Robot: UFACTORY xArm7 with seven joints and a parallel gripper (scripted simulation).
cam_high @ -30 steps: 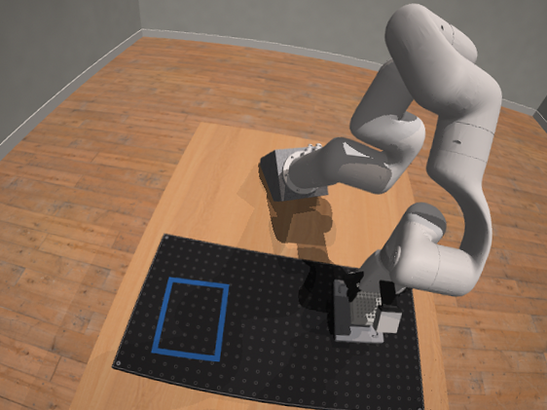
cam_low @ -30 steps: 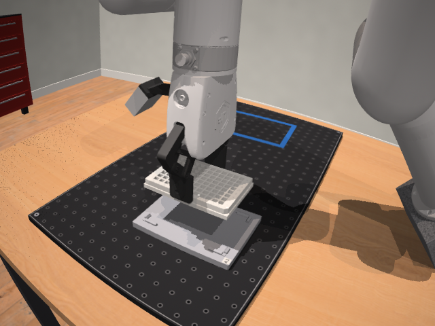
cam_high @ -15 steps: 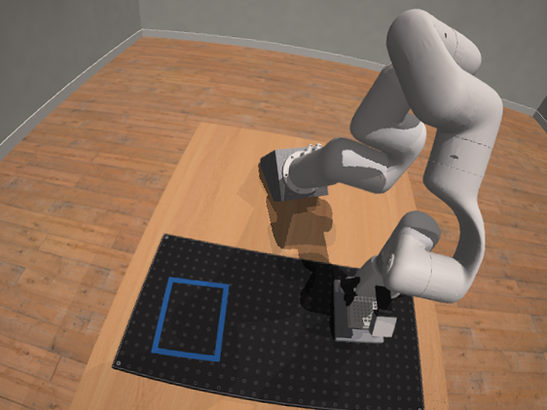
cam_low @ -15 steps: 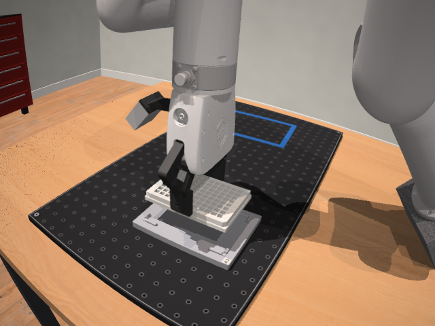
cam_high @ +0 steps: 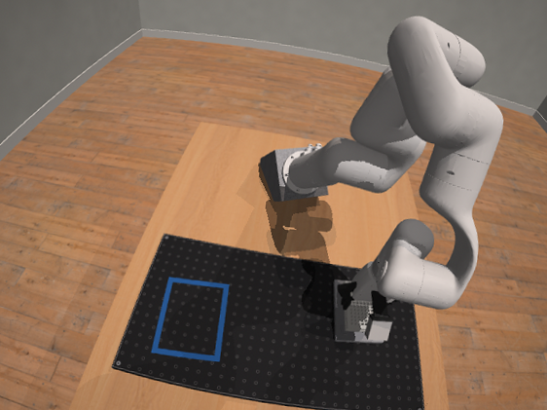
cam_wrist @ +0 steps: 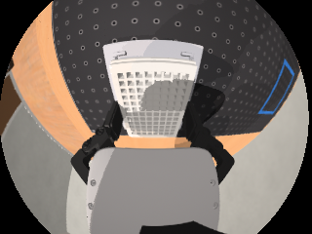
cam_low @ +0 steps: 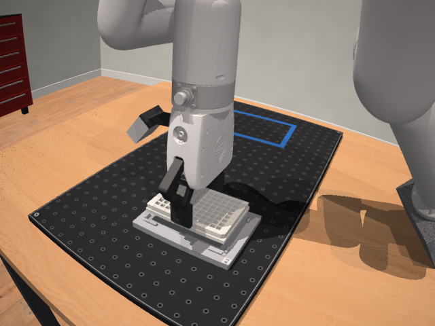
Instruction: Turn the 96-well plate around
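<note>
My gripper is now 40 mm above the grey plate nest N1. The rest, counted from my hand: white 96-well plate 10 mm below; then A1 label 90 mm behind, 40 mm below, 30 mm to the left.
</note>
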